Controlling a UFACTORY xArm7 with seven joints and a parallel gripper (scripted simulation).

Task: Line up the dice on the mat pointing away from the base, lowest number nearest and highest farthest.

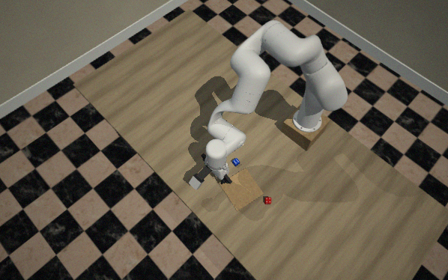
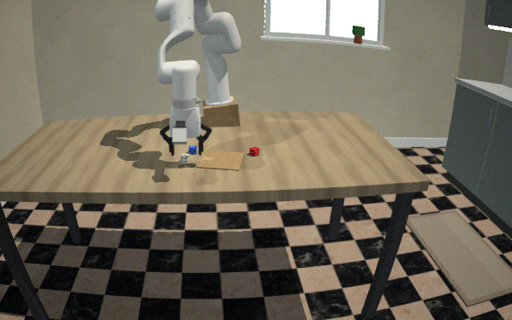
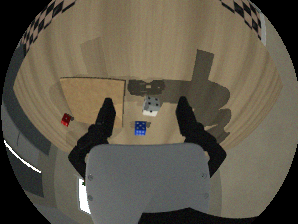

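The white die lies 4 cm below my hand and 4 cm behind it. Round my hand: blue die (11 cm behind, 4 cm below, 3 cm to the left); then red die (24 cm to the left, 5 cm behind, 4 cm below); then tan mat (12 cm to the left, 5 cm below, 3 cm behind).
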